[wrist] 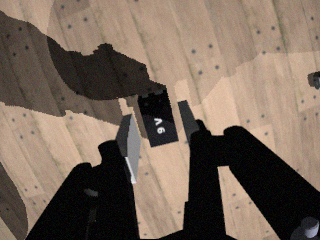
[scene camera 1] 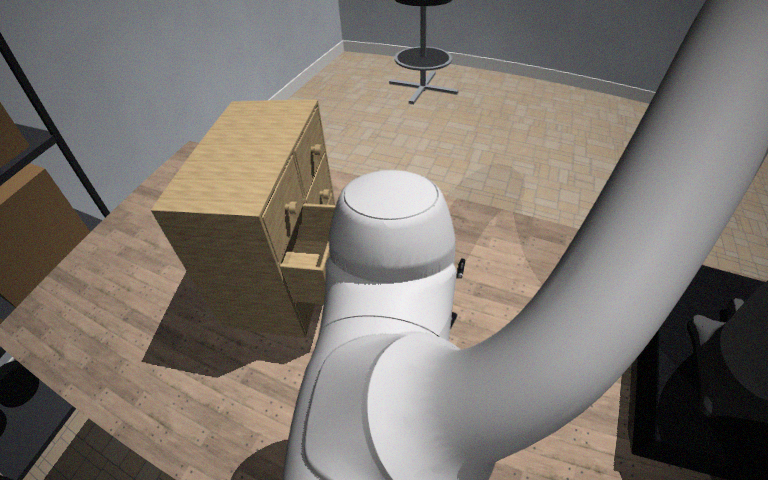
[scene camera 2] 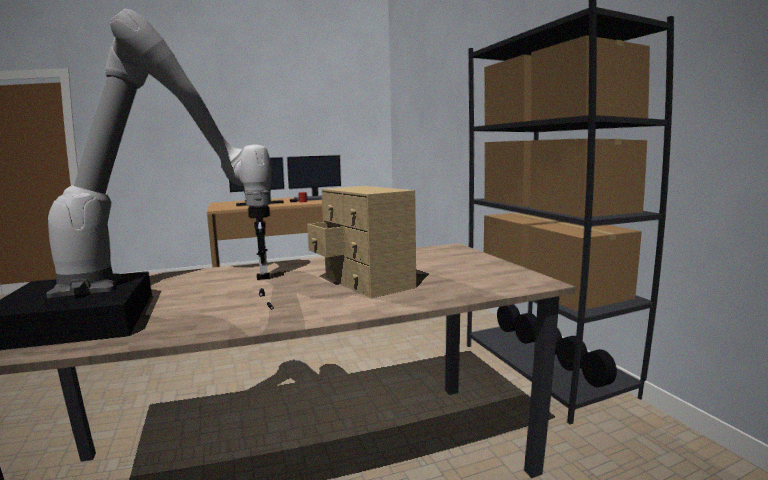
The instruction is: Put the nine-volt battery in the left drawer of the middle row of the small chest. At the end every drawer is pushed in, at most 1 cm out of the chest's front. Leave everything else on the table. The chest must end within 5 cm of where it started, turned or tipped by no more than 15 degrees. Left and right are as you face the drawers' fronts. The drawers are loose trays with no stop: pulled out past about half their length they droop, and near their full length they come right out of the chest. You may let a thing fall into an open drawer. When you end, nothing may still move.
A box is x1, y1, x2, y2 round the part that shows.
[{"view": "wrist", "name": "my gripper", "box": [25, 100, 319, 239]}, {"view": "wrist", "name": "nine-volt battery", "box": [137, 89, 178, 147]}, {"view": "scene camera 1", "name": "wooden chest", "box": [151, 100, 334, 337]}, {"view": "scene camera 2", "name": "wooden chest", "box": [322, 186, 415, 297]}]
